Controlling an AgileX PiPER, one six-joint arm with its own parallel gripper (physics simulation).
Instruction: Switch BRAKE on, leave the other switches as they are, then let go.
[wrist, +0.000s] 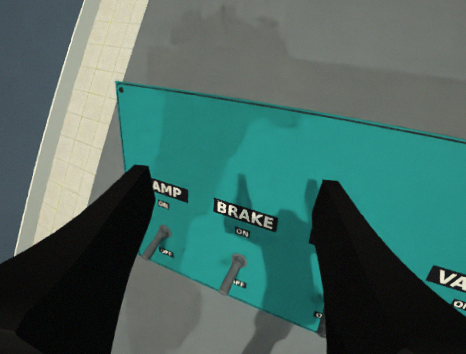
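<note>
A teal switch panel (200, 130) lies below my gripper. The BRAKE switch (232, 274) is a grey lever tilted toward its OFF label, away from the ON label under the word BRAKE (245, 215). The lamp switch (157, 242), to the left, is also tilted toward OFF. My gripper (233, 190) is open, with one black finger at each side of the view. The BRAKE lever shows between the fingers, lower than their tips in the view, and neither finger touches it. Part of another switch (322, 327) shows beside the right finger, mostly hidden.
A label beginning VA (452, 279) shows at the right, partly cut off. A grey surface (375, 45) surrounds the panel. A pale tiled strip (102, 75) and a light edge (62, 97) run along the left, with dark blue beyond. Shadows fall across the panel.
</note>
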